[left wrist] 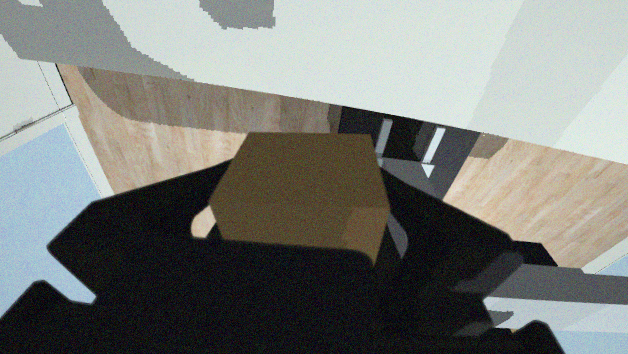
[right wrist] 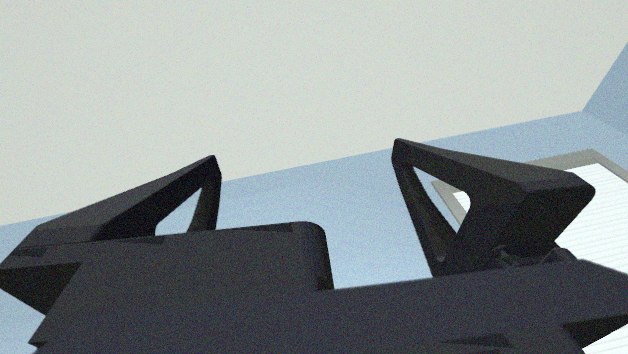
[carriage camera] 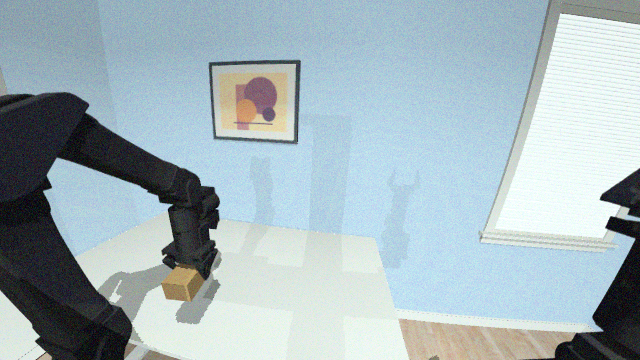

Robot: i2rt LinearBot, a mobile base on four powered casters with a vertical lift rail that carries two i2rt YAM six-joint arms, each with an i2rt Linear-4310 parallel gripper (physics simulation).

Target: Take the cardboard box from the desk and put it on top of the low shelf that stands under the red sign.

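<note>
The small brown cardboard box is between the fingers of my left gripper, which is shut on it. The gripper points down and holds the box above the white desk; their shadow lies on the desk top. My right gripper is open and empty, raised high, with wall and ceiling behind it in the right wrist view. At the right edge of the carriage view part of the right arm shows. The low shelf and the red sign do not show in these views.
Behind the desk stands a blue wall with a framed picture and a window with a blind at the right. Wooden floor shows beyond the desk's edges. The robot's dark base shows beyond the desk edge in the left wrist view.
</note>
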